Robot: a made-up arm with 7 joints. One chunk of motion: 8 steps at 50 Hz.
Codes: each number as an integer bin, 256 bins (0 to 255) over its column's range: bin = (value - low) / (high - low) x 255, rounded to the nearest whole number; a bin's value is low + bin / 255 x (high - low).
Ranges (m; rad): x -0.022..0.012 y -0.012..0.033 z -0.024..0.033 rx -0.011..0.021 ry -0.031..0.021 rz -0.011..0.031
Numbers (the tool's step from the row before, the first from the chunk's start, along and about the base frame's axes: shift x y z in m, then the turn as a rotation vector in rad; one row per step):
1: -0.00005 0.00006 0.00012 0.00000 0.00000 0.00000
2: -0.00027 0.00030 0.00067 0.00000 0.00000 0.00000
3: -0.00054 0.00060 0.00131 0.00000 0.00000 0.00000
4: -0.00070 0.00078 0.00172 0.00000 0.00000 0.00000
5: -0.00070 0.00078 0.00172 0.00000 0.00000 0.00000
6: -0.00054 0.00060 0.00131 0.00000 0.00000 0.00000
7: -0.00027 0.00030 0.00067 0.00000 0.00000 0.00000
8: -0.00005 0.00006 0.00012 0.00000 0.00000 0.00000
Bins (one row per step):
1: 165 68 108 88 152 67
2: 163 70 110 88 152 67
3: 161 71 113 88 152 67
4: 160 72 115 88 152 67
5: 160 72 115 88 152 67
6: 161 71 113 88 152 67
7: 163 70 110 88 152 67
8: 165 68 108 88 152 67

